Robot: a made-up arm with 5 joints. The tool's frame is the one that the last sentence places.
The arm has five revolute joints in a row. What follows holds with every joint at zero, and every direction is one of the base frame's. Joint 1 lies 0.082 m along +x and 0.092 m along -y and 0.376 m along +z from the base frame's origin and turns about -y. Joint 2 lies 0.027 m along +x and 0.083 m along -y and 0.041 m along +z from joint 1 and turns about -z. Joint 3 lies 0.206 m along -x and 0.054 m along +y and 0.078 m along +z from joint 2 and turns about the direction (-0.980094, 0.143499, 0.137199). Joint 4 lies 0.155 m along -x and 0.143 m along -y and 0.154 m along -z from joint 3 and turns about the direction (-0.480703, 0.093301, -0.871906). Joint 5 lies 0.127 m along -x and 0.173 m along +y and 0.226 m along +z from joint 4 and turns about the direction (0.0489, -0.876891, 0.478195). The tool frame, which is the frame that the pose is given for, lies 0.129 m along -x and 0.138 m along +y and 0.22 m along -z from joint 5; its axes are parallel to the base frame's.
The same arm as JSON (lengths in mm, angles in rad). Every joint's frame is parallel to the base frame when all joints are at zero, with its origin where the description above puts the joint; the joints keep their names.
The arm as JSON. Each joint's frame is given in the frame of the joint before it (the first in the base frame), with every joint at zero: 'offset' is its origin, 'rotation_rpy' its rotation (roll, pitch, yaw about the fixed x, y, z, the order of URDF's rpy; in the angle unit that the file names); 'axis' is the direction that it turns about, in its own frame. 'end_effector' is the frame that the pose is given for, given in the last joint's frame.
{
  "length_unit": "mm",
  "angle_unit": "rad",
  "chain": [
    {
      "id": "joint 1",
      "offset": [
        82.0,
        -92.0,
        376.0
      ],
      "rotation_rpy": [
        0.0,
        0.0,
        0.0
      ],
      "axis": [
        0.0,
        -1.0,
        0.0
      ]
    },
    {
      "id": "joint 2",
      "offset": [
        27.0,
        -83.0,
        41.0
      ],
      "rotation_rpy": [
        0.0,
        0.0,
        0.0
      ],
      "axis": [
        0.0,
        0.0,
        -1.0
      ]
    },
    {
      "id": "joint 3",
      "offset": [
        -206.0,
        54.0,
        78.0
      ],
      "rotation_rpy": [
        0.0,
        0.0,
        0.0
      ],
      "axis": [
        -0.980094,
        0.143499,
        0.137199
      ]
    },
    {
      "id": "joint 4",
      "offset": [
        -155.0,
        -143.0,
        -154.0
      ],
      "rotation_rpy": [
        0.0,
        0.0,
        0.0
      ],
      "axis": [
        -0.480703,
        0.093301,
        -0.871906
      ]
    },
    {
      "id": "joint 5",
      "offset": [
        -127.0,
        173.0,
        226.0
      ],
      "rotation_rpy": [
        0.0,
        0.0,
        0.0
      ],
      "axis": [
        0.0489,
        -0.876891,
        0.478195
      ]
    }
  ],
  "end_effector": {
    "offset": [
      -129.0,
      138.0,
      -220.0
    ],
    "rotation_rpy": [
      0.0,
      0.0,
      0.0
    ]
  }
}

